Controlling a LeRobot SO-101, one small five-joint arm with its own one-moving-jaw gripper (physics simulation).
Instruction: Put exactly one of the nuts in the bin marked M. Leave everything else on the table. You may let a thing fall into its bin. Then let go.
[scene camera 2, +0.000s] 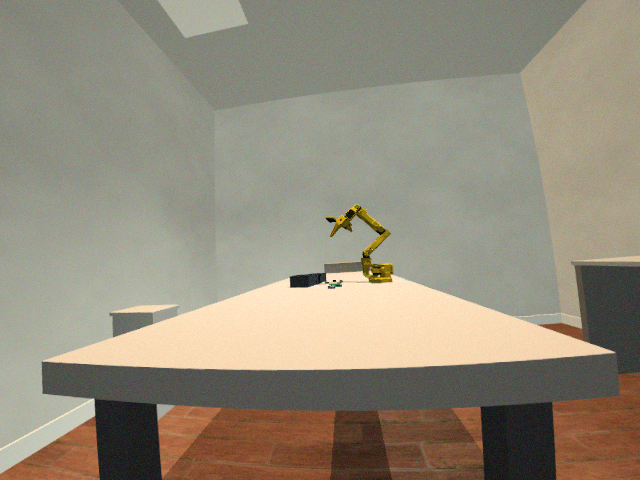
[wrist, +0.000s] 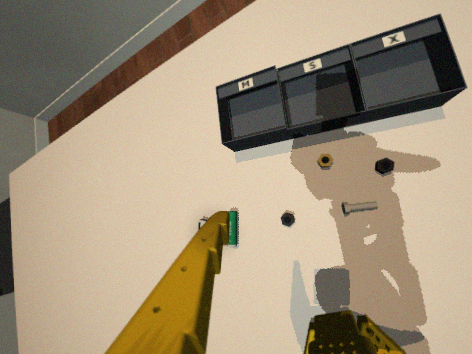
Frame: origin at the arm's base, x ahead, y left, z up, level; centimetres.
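Where they show: hand, its tool point: (scene camera 2: 331, 236) (wrist: 228, 223); arm's base, origin of its link: (scene camera 2: 375, 282) (wrist: 344, 341).
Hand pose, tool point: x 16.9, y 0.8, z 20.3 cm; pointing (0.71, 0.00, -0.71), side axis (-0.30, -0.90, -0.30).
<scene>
Each offset is from my tool point to the top centre of the thing. "*": to the spot under its first point. Level surfaces: height alone.
A brass hex nut @(dx +3.8, dy -6.4, dz -19.4 cm) (wrist: 325, 160) lies on the table in front of the bins in the wrist view. A larger black hex piece @(dx +0.8, dy -12.0, dz -19.4 cm) (wrist: 384, 166) lies right of it, and a small dark hex nut @(dx -1.8, dy +0.6, dz -19.4 cm) (wrist: 288, 219) lies nearer; their holes are hard to make out. The bin marked M @(* dx +13.4, dy -0.3, dz -19.6 cm) (wrist: 256, 116) is the leftmost of three joined bins and looks empty. My gripper (scene camera 2: 329, 227) is open, high above the table. In the wrist view its fixed jaw (wrist: 175, 280) is at the left, its tip drawn over the green piece; the moving jaw is not clearly seen there.
Bin S @(dx +11.7, dy -8.4, dz -15.6 cm) (wrist: 320, 97) and bin X @(* dx +10.6, dy -17.6, dz -19.6 cm) (wrist: 397, 72) adjoin bin M; the dark bins @(* dx +11.4, dy +4.5, dz -17.5 cm) (scene camera 2: 305, 280) also show in the scene view. A grey bolt @(dx -2.7, dy -7.9, dz -18.9 cm) (wrist: 360, 206), a green piece @(dx -0.8, dy +8.5, dz -18.8 cm) (wrist: 233, 228) and a partly hidden white-and-black piece @(dx +0.5, dy +13.1, dz -19.1 cm) (wrist: 203, 223) lie on the table @(dz -20.3 cm) (scene camera 2: 330, 330) (wrist: 125, 190).
</scene>
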